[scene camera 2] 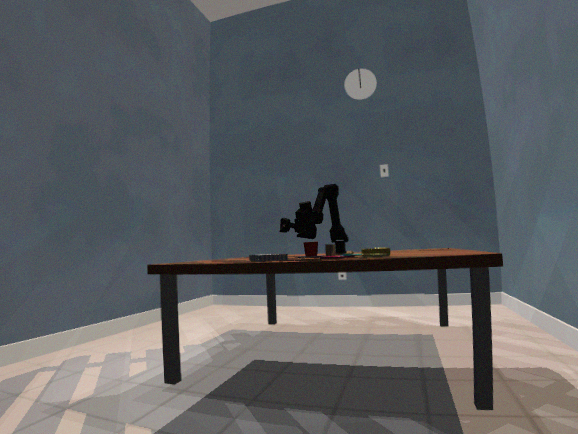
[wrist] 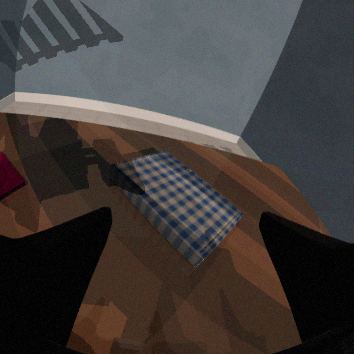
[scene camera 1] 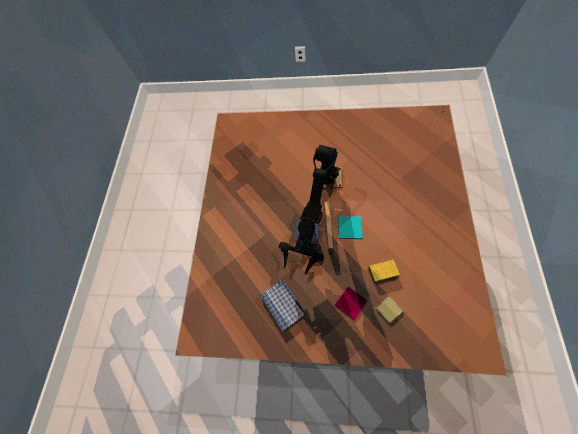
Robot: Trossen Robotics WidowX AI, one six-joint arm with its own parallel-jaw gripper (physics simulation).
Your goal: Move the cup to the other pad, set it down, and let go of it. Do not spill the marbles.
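Frame: origin at the arm's base, x up, y ahead, z left, level; centimetres.
Seen in the pictures: gripper, fingertip midpoint: (scene camera 2: 288,233) (wrist: 187,218) (scene camera 1: 294,271); arm's base, origin of the base link: (scene camera 2: 340,252) (scene camera 1: 328,177).
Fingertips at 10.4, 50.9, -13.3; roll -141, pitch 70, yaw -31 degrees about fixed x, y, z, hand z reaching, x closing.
Note:
Pixels of each thing's middle, then the offset from my fingertips to it, as dx, dy, dz. "spot": a spot on its surface instead.
- red cup, body centre: (scene camera 2: 311,249) -7.5, -22.6, +3.9
- blue pad, surface spot: (scene camera 1: 314,234) spot: -11.1, -20.4, +7.2
- teal pad, body centre: (scene camera 1: 350,228) -12.2, -24.7, +23.9
- low wooden barrier, body centre: (scene camera 1: 328,227) (scene camera 2: 330,252) -9.5, -23.6, +13.7
- blue-and-white checkered box, body centre: (wrist: 176,196) (scene camera 2: 267,257) (scene camera 1: 283,304) -10.2, +12.6, -5.2
- magenta square, surface spot: (wrist: 9,176) spot: -10.6, +11.5, +19.8
- pale yellow block, body centre: (scene camera 2: 375,255) (scene camera 1: 389,309) -10.8, +11.7, +39.6
The red cup (scene camera 2: 310,249) stands upright on the table in scene camera 2; the arm hides it in scene camera 1, and its marbles do not show. A blue pad (scene camera 1: 314,234) lies partly hidden under the arm. The teal pad (scene camera 1: 350,227) lies bare to the right, across a low wooden barrier (scene camera 1: 328,225) (scene camera 2: 330,249). My gripper (scene camera 1: 296,270) (scene camera 2: 296,230) (wrist: 187,218) is open and empty. It hangs above the table, higher than the cup, with its fingertips past the blue pad toward the checkered box.
A blue-and-white checkered box (scene camera 1: 282,305) (scene camera 2: 268,257) (wrist: 180,200) lies ahead of the fingers. A magenta square (scene camera 1: 351,303) (wrist: 9,176) lies to its right. A yellow block (scene camera 1: 384,270) (scene camera 2: 375,251) and a pale yellow block (scene camera 1: 389,310) lie farther right.

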